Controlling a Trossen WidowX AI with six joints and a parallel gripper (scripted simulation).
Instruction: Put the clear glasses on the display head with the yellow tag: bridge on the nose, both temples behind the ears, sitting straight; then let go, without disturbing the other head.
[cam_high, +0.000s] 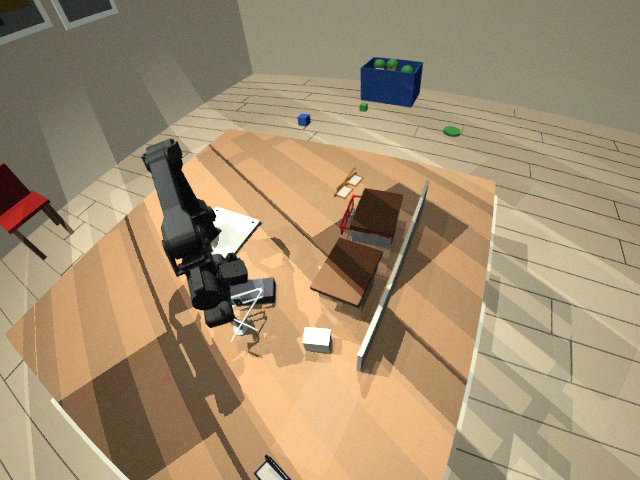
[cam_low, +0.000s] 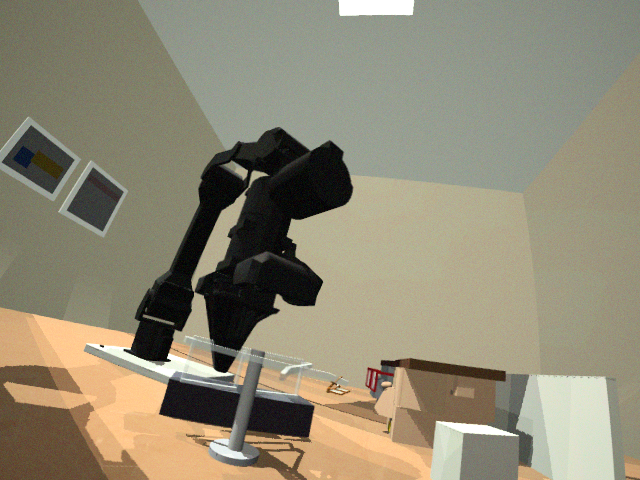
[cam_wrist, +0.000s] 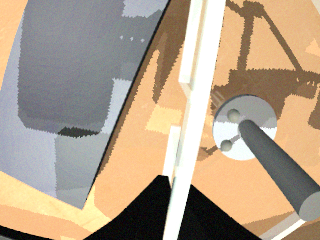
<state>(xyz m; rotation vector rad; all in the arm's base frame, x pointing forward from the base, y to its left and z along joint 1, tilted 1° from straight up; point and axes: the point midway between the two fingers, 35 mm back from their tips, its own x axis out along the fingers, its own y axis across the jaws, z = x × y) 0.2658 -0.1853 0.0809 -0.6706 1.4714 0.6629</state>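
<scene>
Now: gripper tip 4 cm short of the round white base, 2 cm to the left of it and 3 cm above it. The rest, counted from my gripper tip: white block 24 cm ahead, 4 cm to the left, 3 cm below; then dark case 7 cm to the left, 4 cm below; then long white panel 34 cm ahead, 32 cm to the left.
</scene>
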